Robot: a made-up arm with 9 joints.
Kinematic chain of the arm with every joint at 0, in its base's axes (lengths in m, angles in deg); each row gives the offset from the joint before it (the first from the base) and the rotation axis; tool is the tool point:
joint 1: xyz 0 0 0.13 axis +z
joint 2: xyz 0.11 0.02 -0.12 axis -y
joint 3: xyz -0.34 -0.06 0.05 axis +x
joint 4: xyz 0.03 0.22 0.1 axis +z
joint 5: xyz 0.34 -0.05 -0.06 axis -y
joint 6: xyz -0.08 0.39 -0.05 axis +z
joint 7: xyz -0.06 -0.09 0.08 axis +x
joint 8: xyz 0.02 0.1 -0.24 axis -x
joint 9: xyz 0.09 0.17 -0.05 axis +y
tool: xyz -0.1 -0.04 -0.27
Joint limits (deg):
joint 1: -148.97..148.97
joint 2: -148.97..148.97
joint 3: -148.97..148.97
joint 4: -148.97..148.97
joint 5: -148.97..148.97
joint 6: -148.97..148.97
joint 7: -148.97..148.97
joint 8: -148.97..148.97
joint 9: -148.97..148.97
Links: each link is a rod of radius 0.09 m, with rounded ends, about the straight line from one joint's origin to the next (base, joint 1, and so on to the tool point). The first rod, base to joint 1, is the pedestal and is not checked.
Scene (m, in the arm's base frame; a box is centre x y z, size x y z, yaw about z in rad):
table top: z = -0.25
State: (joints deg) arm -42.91 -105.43 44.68 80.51 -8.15 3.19 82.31 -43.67 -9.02
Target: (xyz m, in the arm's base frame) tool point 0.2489 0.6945 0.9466
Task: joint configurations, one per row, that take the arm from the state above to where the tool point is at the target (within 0.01 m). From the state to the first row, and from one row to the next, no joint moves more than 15 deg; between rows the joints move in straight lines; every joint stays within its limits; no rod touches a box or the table.
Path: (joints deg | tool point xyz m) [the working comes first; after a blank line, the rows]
Joints at the target: -22.72 -67.28 3.34 57.98 1.56 6.86 53.91 -35.16 -1.22
Straight joint move there: clear.

1: -36.18 -92.71 30.90 73.00 -4.91 4.41 72.84 -40.83 -6.42 | 0.8939 -0.2219 0.9398
2: -29.45 -80.00 17.12 65.49 -1.67 5.64 63.38 -38.00 -3.82 | 0.6638 0.2888 1.0400
3: -22.72 -67.28 3.34 57.98 1.56 6.86 53.91 -35.16 -1.22 | 0.2490 0.6945 0.9466

